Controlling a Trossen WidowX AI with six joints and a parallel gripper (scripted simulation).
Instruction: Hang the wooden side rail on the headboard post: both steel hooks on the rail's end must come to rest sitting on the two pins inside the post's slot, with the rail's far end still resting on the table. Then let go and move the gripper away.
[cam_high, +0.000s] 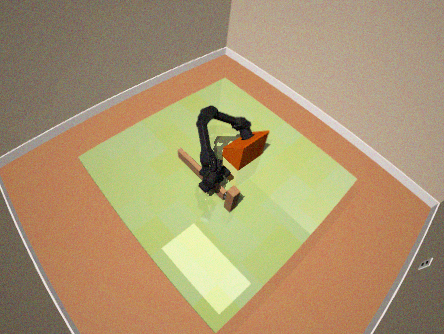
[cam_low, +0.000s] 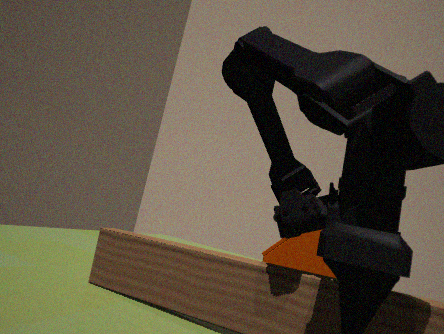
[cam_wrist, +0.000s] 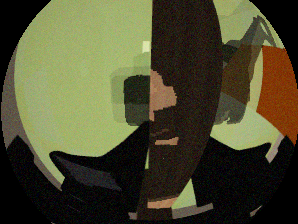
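Now: gripper tip 140 mm to the right of the headboard post and 50 mm below it.
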